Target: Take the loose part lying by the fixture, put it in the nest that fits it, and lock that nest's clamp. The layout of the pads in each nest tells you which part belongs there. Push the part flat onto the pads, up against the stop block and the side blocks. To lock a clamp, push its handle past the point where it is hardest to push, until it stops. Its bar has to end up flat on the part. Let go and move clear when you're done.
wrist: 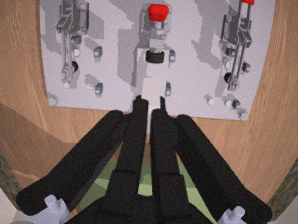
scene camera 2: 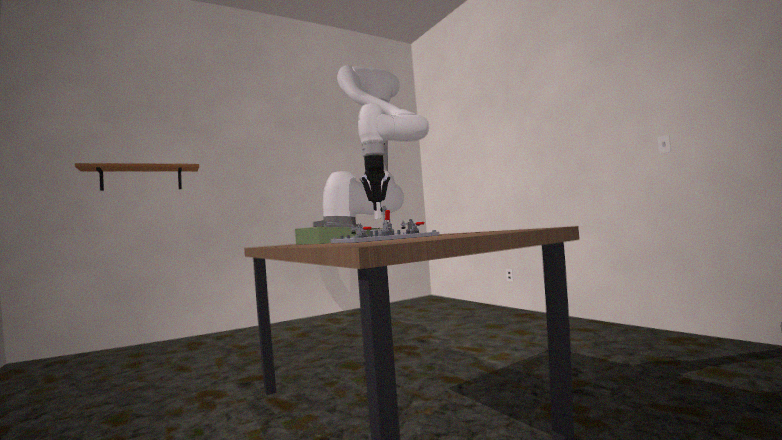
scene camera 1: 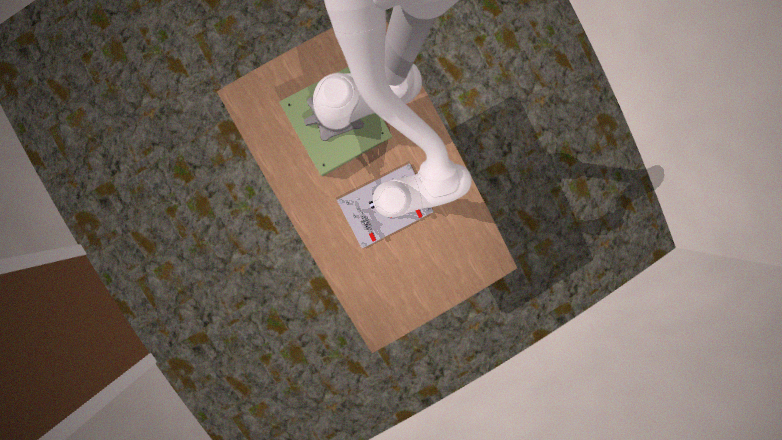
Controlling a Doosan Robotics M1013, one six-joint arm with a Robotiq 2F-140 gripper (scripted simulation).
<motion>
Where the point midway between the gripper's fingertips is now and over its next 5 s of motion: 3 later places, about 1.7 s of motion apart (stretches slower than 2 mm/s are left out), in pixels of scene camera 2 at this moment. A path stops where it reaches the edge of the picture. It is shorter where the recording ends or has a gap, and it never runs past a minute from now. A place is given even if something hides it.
My gripper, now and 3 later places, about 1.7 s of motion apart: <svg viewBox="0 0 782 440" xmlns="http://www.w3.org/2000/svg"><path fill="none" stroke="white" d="M378 218L385 223L387 232L385 233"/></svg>
</motion>
